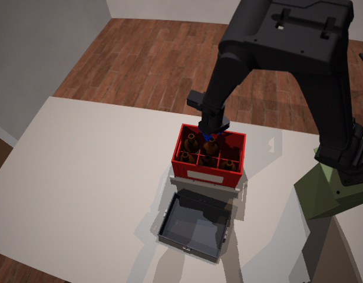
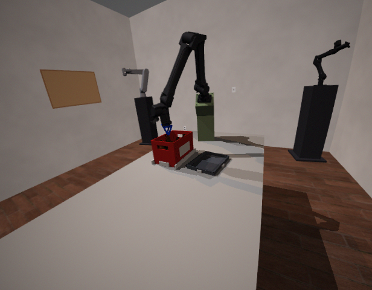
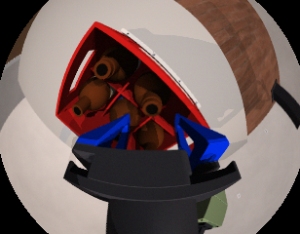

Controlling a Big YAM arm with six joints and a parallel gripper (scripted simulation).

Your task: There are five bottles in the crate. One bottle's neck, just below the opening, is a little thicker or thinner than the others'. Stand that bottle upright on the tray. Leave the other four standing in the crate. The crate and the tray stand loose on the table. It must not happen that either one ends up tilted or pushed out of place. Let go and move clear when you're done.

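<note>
The crate is 10 mm ahead of my hand, 40 mm to the left of it and 110 mm below it. The rest, counted from my hand: dark grey tray 70 mm ahead, 310 mm to the left, 180 mm below; then brown bottle 110 mm ahead, 70 mm to the left, 100 mm below.
</note>
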